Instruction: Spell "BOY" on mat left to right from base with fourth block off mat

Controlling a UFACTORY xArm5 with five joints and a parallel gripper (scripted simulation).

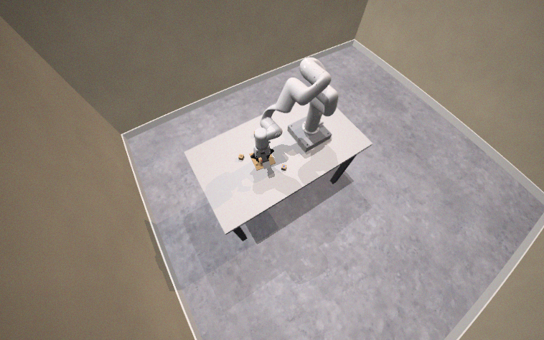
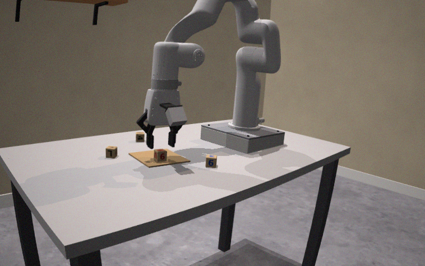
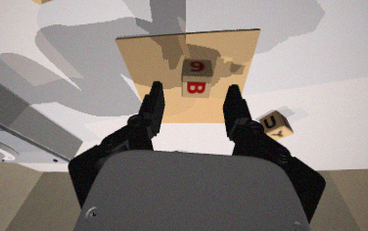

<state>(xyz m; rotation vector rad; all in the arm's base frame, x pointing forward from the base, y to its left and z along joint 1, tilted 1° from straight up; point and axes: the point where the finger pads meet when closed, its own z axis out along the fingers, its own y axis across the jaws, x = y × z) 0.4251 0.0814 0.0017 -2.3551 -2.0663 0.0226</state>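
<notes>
My gripper is now 1 cm past the tan mat, 3 cm to the left of it and 6 cm above it. The rest, counted from my hand: wooden block (6 cm behind, 23 cm to the right, 4 cm below).
</notes>
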